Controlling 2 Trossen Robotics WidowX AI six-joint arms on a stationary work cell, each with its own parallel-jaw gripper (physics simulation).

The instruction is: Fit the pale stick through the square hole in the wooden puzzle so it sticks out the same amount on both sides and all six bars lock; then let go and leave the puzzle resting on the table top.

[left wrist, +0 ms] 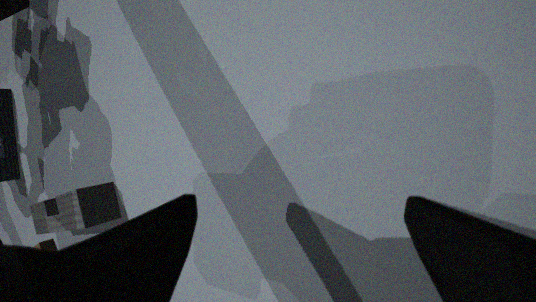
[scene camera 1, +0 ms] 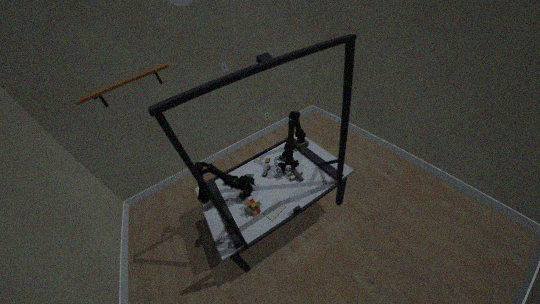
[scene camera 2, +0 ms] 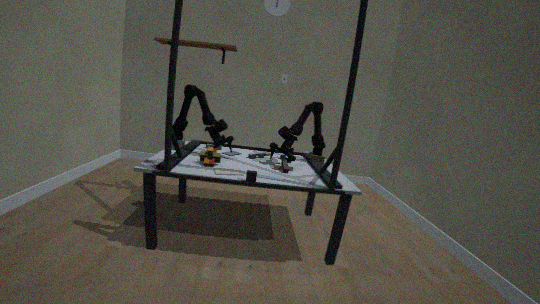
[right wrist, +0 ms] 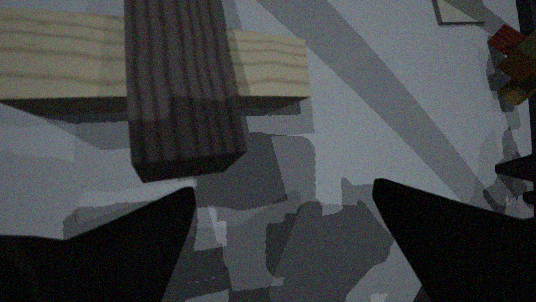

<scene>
I see my left gripper (left wrist: 301,207), my right gripper (right wrist: 284,192), a pale stick (right wrist: 64,64) and a black frame (scene camera 1: 183,97).
The left wrist view does not show the pale stick: it is out of frame.
</scene>
